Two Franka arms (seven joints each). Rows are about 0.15 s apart.
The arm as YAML. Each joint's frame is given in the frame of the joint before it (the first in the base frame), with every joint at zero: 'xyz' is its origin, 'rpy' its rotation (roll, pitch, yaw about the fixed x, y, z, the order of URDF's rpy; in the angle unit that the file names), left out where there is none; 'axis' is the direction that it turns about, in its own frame. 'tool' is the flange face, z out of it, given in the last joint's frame.
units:
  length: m
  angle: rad
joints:
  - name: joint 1
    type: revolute
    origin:
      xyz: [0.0, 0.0, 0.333]
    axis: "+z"
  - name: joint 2
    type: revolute
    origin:
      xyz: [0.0, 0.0, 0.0]
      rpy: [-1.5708, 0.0, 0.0]
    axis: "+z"
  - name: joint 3
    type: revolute
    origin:
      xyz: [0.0, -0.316, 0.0]
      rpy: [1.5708, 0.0, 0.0]
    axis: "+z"
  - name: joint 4
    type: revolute
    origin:
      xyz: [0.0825, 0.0, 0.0]
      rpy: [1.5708, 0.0, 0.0]
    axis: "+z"
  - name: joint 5
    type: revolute
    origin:
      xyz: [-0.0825, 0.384, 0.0]
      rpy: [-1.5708, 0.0, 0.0]
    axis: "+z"
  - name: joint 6
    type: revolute
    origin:
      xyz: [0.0, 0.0, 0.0]
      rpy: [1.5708, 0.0, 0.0]
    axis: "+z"
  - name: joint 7
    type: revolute
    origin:
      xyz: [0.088, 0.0, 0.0]
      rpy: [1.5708, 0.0, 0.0]
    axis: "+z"
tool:
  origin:
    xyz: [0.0, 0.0, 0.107]
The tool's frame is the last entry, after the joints.
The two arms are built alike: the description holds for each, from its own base.
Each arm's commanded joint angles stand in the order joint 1, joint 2, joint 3, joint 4, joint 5, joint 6, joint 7.
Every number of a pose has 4 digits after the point.
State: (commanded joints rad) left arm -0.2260 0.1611 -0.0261 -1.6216 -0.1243 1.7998 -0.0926; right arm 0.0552 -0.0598 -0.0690 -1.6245 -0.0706 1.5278 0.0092
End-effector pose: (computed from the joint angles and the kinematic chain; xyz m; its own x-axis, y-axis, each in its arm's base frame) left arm 0.5930 -0.1625 0.5268 0.9913 -0.1313 0.0037 -0.1307 -0.9834 0.1262; right arm 0.5308 -0.0163 0.6282 0.9990 -0.0257 -0.0363 -0.0233 -0.9975 0.0668
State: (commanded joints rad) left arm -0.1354 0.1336 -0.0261 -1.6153 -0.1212 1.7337 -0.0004; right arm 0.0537 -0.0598 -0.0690 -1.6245 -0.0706 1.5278 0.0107
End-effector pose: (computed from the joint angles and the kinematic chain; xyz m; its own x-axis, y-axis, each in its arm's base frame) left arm 0.5934 -0.1070 0.5408 0.9899 -0.1408 -0.0164 -0.1378 -0.9829 0.1224; right arm 0.5308 -0.0171 0.6282 0.9989 -0.0287 -0.0362 -0.0263 -0.9974 0.0668
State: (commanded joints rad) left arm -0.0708 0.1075 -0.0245 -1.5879 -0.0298 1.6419 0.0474; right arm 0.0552 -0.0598 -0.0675 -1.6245 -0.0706 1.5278 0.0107
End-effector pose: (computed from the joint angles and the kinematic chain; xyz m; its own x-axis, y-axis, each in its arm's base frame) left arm 0.5865 -0.0584 0.5610 0.9888 -0.1400 -0.0519 -0.1383 -0.9898 0.0347; right arm 0.5308 -0.0155 0.6282 0.9990 -0.0257 -0.0362 -0.0233 -0.9975 0.0669
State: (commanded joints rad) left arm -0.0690 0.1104 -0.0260 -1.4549 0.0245 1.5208 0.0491; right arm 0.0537 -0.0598 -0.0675 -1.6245 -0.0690 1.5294 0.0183
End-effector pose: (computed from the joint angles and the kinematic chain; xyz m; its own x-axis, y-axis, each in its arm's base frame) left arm 0.5812 -0.0517 0.6118 0.9888 -0.1423 -0.0454 -0.1432 -0.9895 -0.0194; right arm 0.5310 -0.0161 0.6283 0.9988 -0.0346 -0.0341 -0.0323 -0.9973 0.0656
